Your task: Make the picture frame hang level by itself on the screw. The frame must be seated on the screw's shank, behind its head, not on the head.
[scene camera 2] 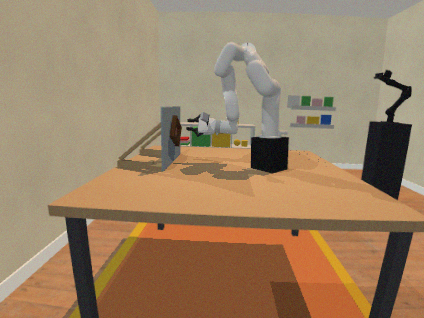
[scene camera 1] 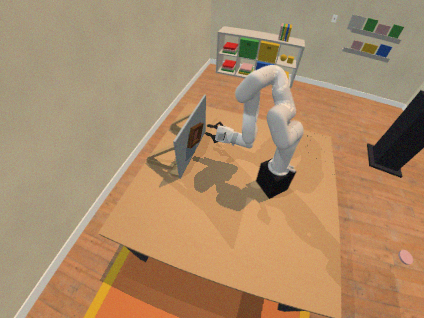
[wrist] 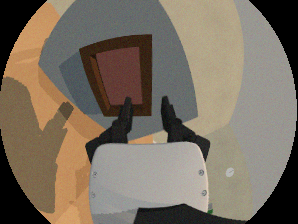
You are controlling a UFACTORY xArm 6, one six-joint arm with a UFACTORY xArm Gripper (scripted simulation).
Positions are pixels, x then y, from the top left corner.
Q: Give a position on a grey panel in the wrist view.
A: At 60, 60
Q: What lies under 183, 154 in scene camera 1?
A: A grey panel.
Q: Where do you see a brown picture frame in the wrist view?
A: At 113, 75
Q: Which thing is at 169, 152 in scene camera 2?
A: A grey panel.
